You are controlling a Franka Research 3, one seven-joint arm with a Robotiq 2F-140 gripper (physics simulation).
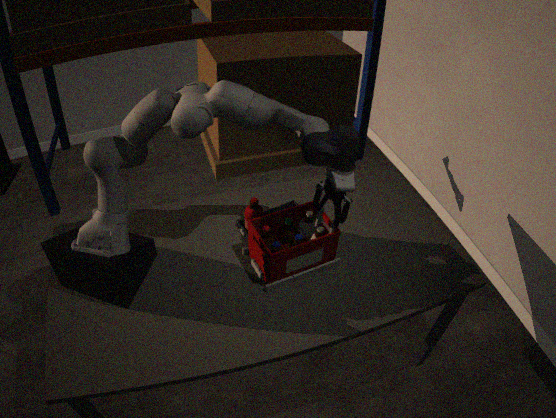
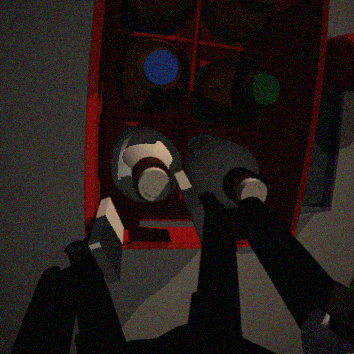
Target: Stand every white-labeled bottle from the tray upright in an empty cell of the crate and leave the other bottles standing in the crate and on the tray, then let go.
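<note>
The red crate (image 1: 272, 269) (image 2: 92, 165) holds several upright bottles. A white-capped bottle (image 1: 319, 232) (image 2: 153, 183) with a pale body stands in an end cell. Another white-capped bottle (image 1: 309, 215) (image 2: 254, 190) stands in the cell beside it. A blue-capped bottle (image 1: 299, 237) (image 2: 161, 67) and a green-capped bottle (image 1: 288, 221) (image 2: 265, 88) stand in the adjoining row. My gripper (image 1: 328, 224) (image 2: 147, 201) is open, with its fingers apart on either side of the first white cap and not gripping it. Labels are mostly hidden by the top-down angle and dim light.
A red bottle (image 1: 253, 209) stands beyond the crate's far left end. Part of the dark tray (image 2: 332, 175) shows beside the crate. Another blue cap (image 1: 275, 244) and a red cap (image 1: 266, 228) show in the crate. A big wooden box (image 1: 285, 90) stands behind.
</note>
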